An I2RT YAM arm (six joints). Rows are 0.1 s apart.
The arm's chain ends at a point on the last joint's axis. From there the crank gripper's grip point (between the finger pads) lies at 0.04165 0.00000 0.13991 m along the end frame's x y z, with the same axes.
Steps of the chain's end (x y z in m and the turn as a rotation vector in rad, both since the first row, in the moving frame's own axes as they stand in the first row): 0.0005, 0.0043, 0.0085, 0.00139, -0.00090, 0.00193; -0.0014, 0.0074, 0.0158, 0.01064, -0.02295, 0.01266; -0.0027, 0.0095, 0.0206, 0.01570, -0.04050, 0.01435; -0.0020, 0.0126, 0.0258, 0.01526, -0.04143, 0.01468; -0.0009, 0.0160, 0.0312, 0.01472, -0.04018, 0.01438; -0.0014, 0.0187, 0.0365, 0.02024, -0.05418, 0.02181
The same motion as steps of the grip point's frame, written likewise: 0.0004, 0.0042, 0.0085, 0.00139, -0.00090, 0.00193; -0.0046, 0.0064, 0.0167, 0.01064, -0.02295, 0.01266; -0.0084, 0.0078, 0.0222, 0.01570, -0.04050, 0.01435; -0.0078, 0.0110, 0.0274, 0.01526, -0.04143, 0.01468; -0.0065, 0.0145, 0.0327, 0.01472, -0.04018, 0.01438; -0.0090, 0.0167, 0.0385, 0.02024, -0.05418, 0.02181
